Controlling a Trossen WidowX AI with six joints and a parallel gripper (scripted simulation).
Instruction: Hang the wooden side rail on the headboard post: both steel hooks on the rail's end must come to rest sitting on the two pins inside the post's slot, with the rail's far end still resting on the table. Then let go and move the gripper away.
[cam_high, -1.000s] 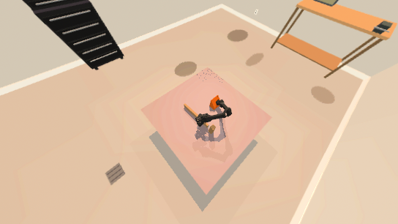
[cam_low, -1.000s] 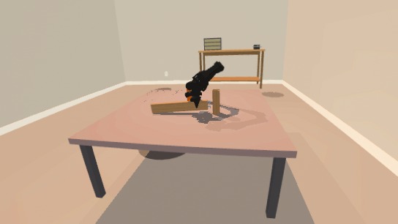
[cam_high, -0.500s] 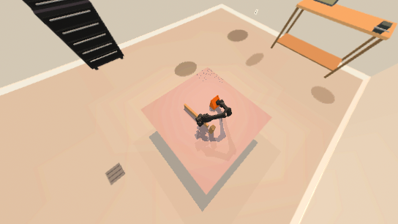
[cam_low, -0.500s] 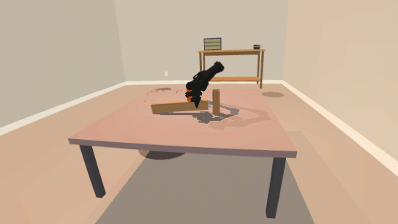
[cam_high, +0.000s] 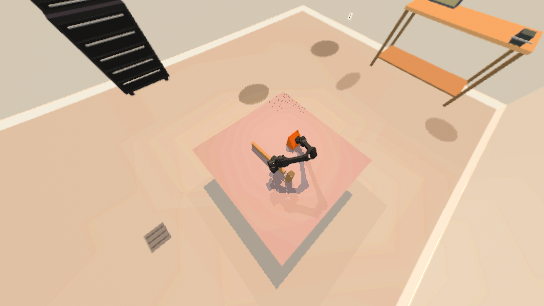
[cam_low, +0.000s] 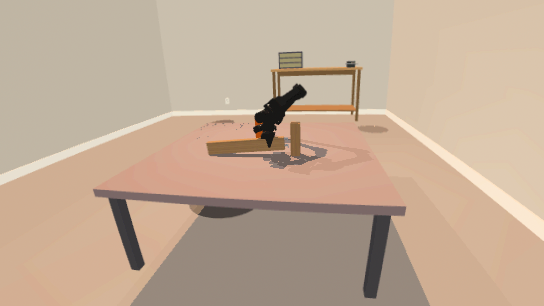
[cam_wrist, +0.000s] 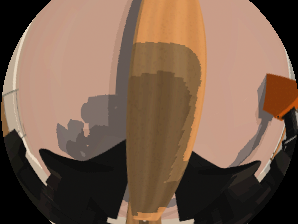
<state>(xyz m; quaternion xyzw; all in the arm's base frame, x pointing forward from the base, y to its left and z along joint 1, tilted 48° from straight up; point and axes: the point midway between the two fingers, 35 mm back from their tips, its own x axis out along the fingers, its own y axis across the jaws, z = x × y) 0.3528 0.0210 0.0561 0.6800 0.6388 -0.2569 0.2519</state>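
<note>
Right now my gripper tip is 14 cm to the right of the headboard post, 4 cm below it and 1 cm short of it.
</note>
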